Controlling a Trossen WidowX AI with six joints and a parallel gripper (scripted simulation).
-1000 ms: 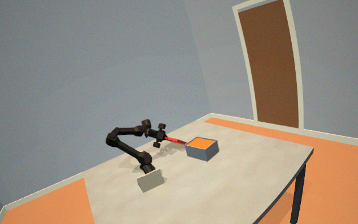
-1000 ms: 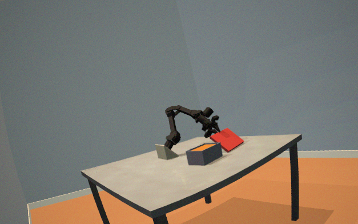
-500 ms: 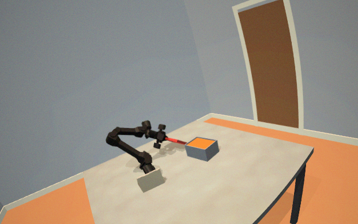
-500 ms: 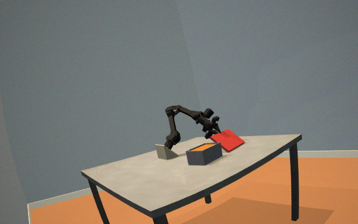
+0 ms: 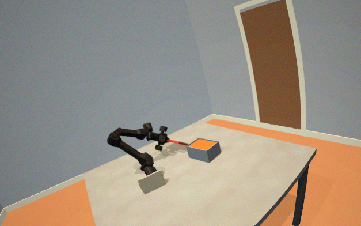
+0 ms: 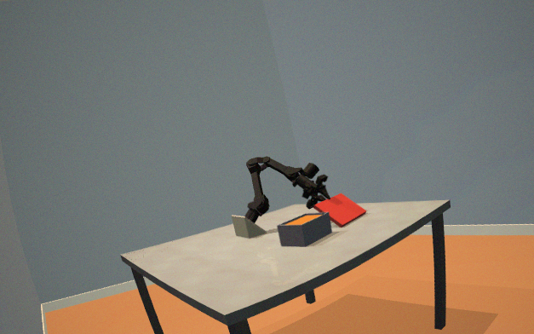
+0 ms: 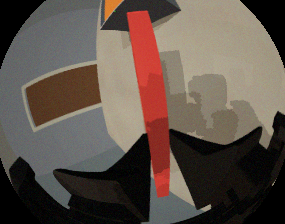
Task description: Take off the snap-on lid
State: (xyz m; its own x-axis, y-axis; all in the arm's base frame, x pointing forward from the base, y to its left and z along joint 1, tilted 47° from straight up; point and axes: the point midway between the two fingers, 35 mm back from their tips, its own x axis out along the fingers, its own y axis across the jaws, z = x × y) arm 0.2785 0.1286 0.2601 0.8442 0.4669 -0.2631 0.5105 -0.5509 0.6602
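My gripper tip is now 70 mm short of the red lid, 10 mm to the right of it and 50 mm above it. The rest, counted from my gripper tip: storage box 110 mm ahead, 270 mm to the right, 60 mm below.
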